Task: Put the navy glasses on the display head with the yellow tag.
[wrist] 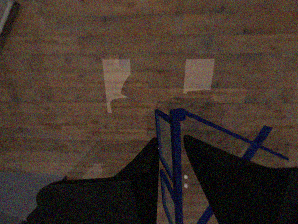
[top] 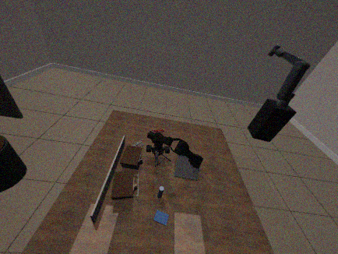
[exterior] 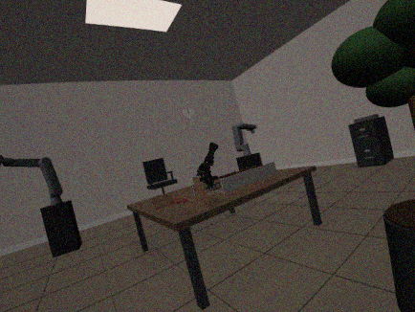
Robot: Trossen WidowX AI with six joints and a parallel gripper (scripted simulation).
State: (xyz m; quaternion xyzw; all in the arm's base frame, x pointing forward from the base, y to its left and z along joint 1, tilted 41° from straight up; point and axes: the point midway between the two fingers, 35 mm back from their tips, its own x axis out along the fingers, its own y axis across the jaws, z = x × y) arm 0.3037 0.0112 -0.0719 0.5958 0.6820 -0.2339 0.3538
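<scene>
Right now the round base is 150 mm to the right of my gripper tip and 10 mm above it. From my gripper tip the other things lie so: grey panel (270 mm ahead, 240 mm to the left, 40 mm above); then blue square (440 mm to the left, 120 mm behind, 10 mm below).
</scene>
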